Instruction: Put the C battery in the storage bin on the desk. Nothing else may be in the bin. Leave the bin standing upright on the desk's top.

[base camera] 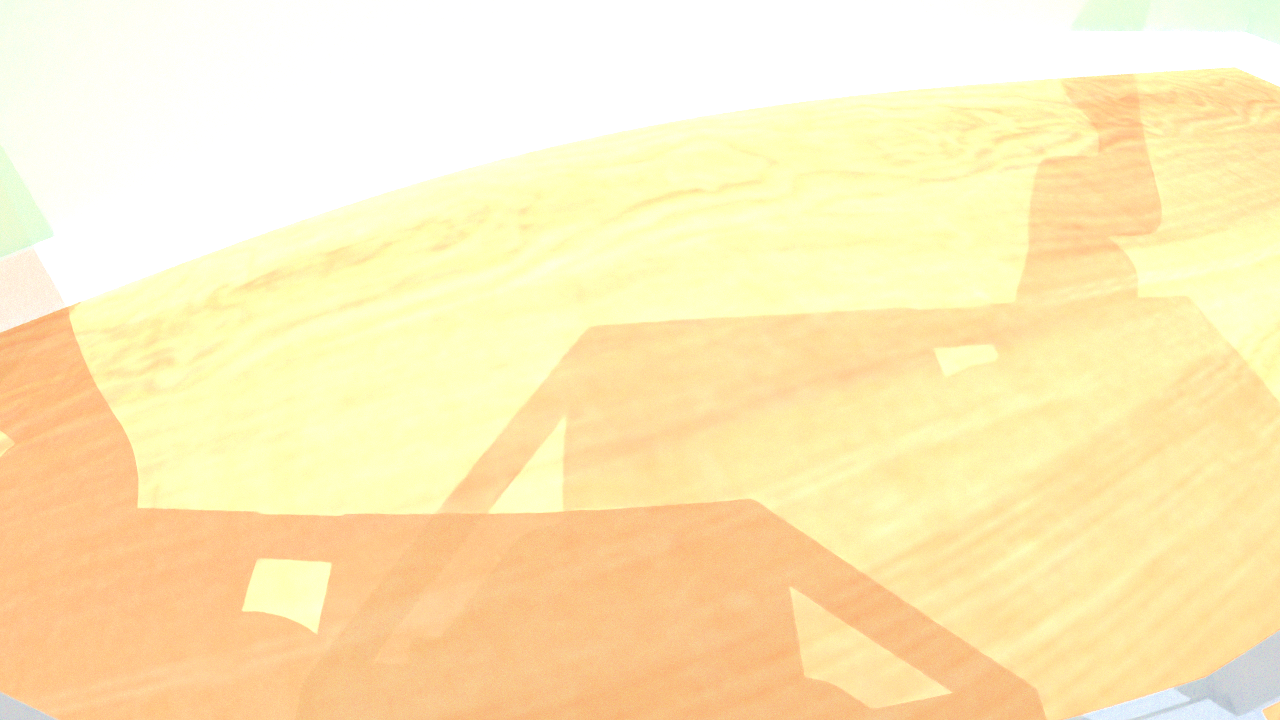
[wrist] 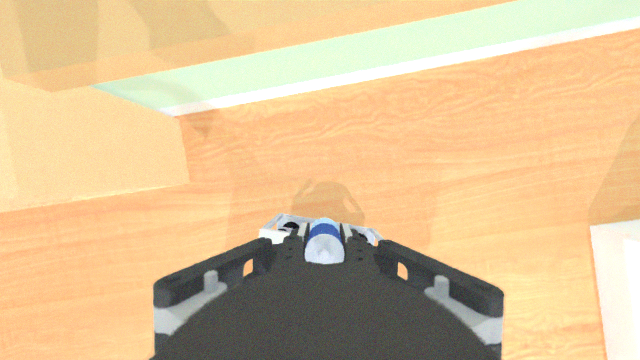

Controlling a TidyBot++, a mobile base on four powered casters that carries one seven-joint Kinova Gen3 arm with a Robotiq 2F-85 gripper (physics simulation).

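Frame: origin at the arm's base, x right, y up, z back, level; millimetres.
Where they show: gripper, fingertip midpoint: (wrist: pixel 324 234).
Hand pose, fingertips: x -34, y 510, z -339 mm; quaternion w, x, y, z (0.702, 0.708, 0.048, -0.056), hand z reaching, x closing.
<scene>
After its pixels a point has its place.
My gripper (wrist: pixel 324 234) @(x -34, y 510, z -339 mm) is shut on the C battery (wrist: pixel 324 242) @(x -35, y 552, z -346 mm), a small cylinder with a pale end and a blue band, at the lower middle of the wrist view. The battery stands out between the two fingertips, high above the wood floor. The desk (wrist: pixel 320 35) @(x -85, y 366, z -604 mm) appears to be the tan top with an orange edge across the upper left of the wrist view, with a tan side panel below it; the gripper is apart from it. The storage bin does not show in either view. The gripper does not show in the base camera view.
The wood floor (base camera: pixel 358 385) @(x -222, y -397, z -473 mm) (wrist: pixel 400 150) @(x 338, y -397, z -578 mm) carries broad shadows. A green wall (wrist: pixel 300 65) @(x -225, y -163, z -830 mm) with a white baseboard (wrist: pixel 350 75) @(x 0, y -310, z -893 mm) runs behind. A white piece (wrist: pixel 615 290) @(x 1482, y -332, z -38 mm) stands at the right edge. A pale framed part (wrist: pixel 272 234) shows behind the fingertips; I cannot tell what it is.
</scene>
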